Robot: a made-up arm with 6 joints. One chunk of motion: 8 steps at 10 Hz.
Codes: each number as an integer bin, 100 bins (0 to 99) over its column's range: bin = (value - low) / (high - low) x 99, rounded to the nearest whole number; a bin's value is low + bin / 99 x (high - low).
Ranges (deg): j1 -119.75..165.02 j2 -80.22..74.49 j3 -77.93..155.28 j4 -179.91..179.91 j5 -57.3..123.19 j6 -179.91..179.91
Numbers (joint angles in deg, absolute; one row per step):
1: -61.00 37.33 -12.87 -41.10 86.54 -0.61
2: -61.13 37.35 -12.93 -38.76 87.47 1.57
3: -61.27 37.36 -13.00 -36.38 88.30 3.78
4: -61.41 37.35 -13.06 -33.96 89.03 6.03
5: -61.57 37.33 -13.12 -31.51 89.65 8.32
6: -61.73 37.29 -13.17 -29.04 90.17 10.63
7: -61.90 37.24 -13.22 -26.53 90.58 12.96
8: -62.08 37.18 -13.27 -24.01 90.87 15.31
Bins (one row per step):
1: 20 75 28 38 79 49
2: 20 75 28 39 79 50
3: 20 75 28 39 80 51
4: 20 75 28 40 80 51
5: 20 75 28 41 81 52
6: 20 75 27 42 81 52
7: 20 75 27 42 81 53
8: 20 75 27 43 81 54

